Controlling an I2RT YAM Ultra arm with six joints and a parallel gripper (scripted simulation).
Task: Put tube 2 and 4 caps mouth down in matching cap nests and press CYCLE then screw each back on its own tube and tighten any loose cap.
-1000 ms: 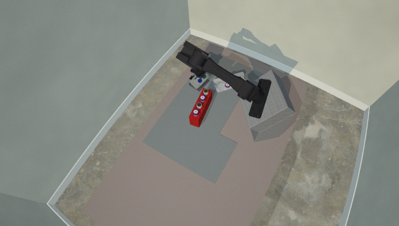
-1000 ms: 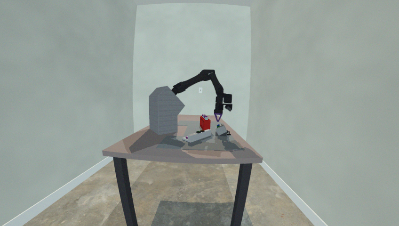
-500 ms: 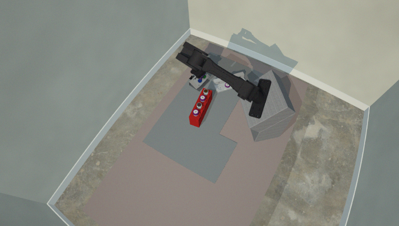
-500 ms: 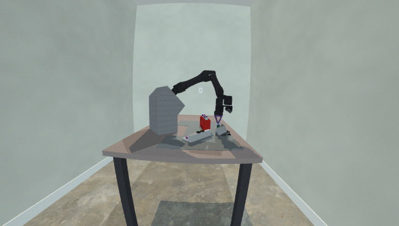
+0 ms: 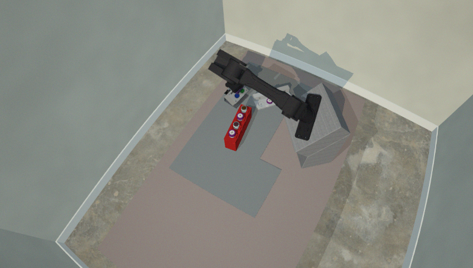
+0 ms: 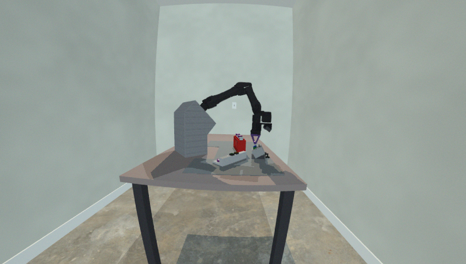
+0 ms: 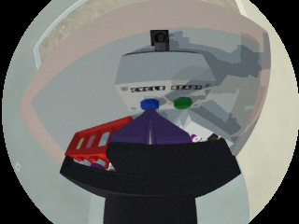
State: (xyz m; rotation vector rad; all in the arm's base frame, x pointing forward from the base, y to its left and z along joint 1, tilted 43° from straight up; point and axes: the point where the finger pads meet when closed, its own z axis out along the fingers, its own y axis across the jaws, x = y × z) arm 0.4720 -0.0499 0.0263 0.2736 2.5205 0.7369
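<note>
Right now the blue cycle key is 2 cm below my hand. Also, from my hand: green ready key 4 cm to the right, 2 cm below; key desk 2 cm ahead, 2 cm to the right, 4 cm below.
</note>
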